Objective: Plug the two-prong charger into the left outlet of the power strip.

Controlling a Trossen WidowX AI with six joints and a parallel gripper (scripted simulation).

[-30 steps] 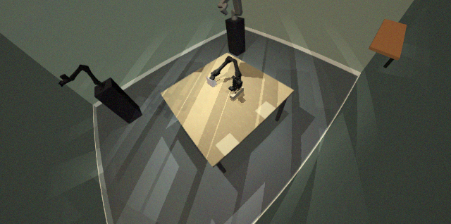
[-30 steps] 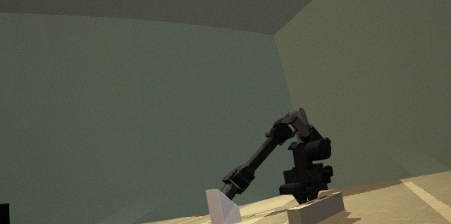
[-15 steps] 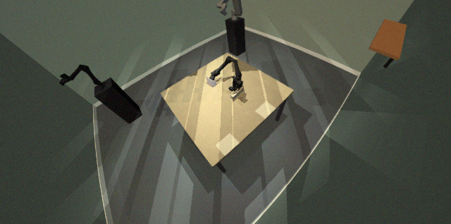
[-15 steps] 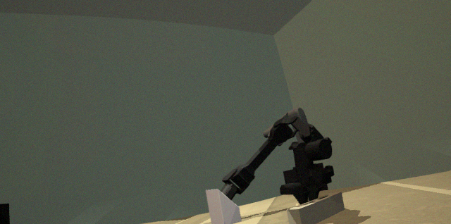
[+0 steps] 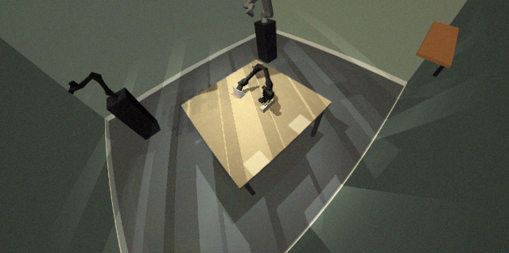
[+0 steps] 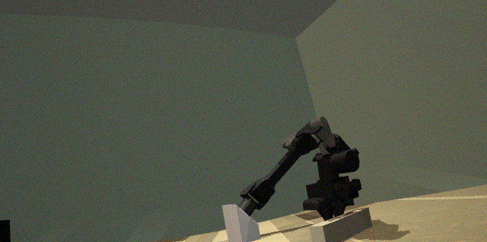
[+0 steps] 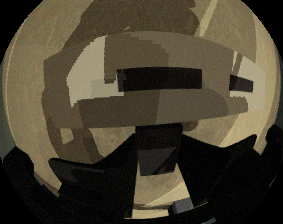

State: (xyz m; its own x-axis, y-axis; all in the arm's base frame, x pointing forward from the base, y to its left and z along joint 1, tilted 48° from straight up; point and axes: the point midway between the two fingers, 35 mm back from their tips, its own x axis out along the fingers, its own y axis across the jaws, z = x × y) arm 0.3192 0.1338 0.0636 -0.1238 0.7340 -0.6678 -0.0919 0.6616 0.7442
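The charger lies 2 cm ahead of my gripper tip and 1 cm above it.
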